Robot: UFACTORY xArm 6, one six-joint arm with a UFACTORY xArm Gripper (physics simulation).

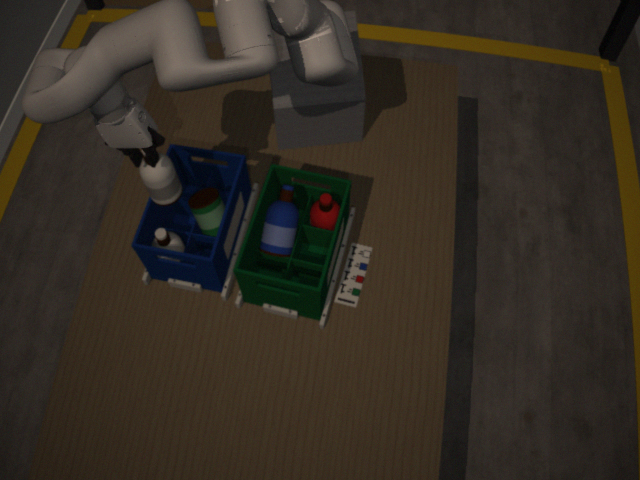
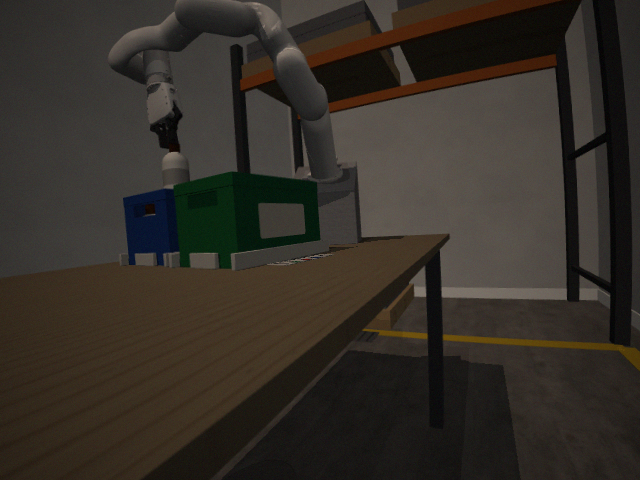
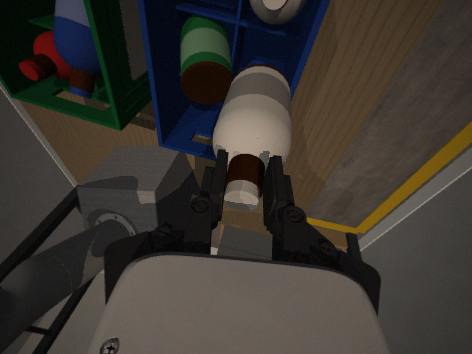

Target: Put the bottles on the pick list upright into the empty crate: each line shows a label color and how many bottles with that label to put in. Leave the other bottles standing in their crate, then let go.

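Frame: origin at the arm's base, x ahead, y left, z up, level; millimetres.
Where they show: gripper, fingertip midpoint: [image 1: 147, 161] [image 2: 169, 146] [image 3: 246, 167]; arm's base, origin of the base link: [image 2: 325, 175] [image 3: 118, 235].
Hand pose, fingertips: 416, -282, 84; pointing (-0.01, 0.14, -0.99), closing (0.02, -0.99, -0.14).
Observation:
Things, the pixels of their top centre, and the offset from my fingertips, as dx, dy, dz. Level surfaces: height alone.
- blue crate, middle of its top: [image 3: 218, 80] [image 1: 189, 198] [image 2: 188, 195] -8, +58, -146
- green bottle, middle of its top: [image 3: 184, 67] [image 1: 209, 204] -4, +105, -154
- green crate, middle of its top: [image 3: 21, 14] [image 1: 294, 223] [image 2: 250, 183] +21, +300, -146
- blue bottle, middle of its top: [image 3: 58, 53] [image 1: 280, 206] -11, +265, -137
- red bottle, middle of its top: [image 1: 325, 198] [image 3: 28, 71] -60, +356, -158
- pick list, middle of its top: [image 2: 303, 258] [image 1: 353, 274] +40, +438, -320
- wooden table, its level: dz -321
My gripper [image 1: 144, 158] [image 2: 170, 143] [image 3: 246, 167] is shut on the brown neck of a white bottle [image 1: 161, 180] [image 2: 175, 167] [image 3: 255, 120]. The bottle hangs upright with its base near the rim of the blue crate [image 1: 165, 269] [image 2: 149, 232] [image 3: 162, 100]. Inside that crate are another white bottle [image 1: 173, 242] [image 3: 280, 11] and a green bottle [image 1: 207, 212] [image 3: 206, 50] with its flat brown end up and no neck showing. The green crate [image 1: 258, 289] [image 2: 206, 232] [image 3: 107, 65] holds a blue bottle [image 1: 280, 227] [image 3: 75, 45] and a red bottle [image 1: 324, 212] [image 3: 50, 55], caps up. The pick list [image 1: 354, 273] has white, blue, red and green squares; its numbers are unreadable.
White rails [image 1: 338, 258] [image 2: 279, 255] border the crates on the wooden table [image 1: 248, 382] [image 2: 155, 335]. The grey robot base [image 1: 320, 126] [image 2: 347, 217] stands behind the crates. A shelf rack [image 2: 238, 103] stands in the background. Dividers split both crates into compartments.

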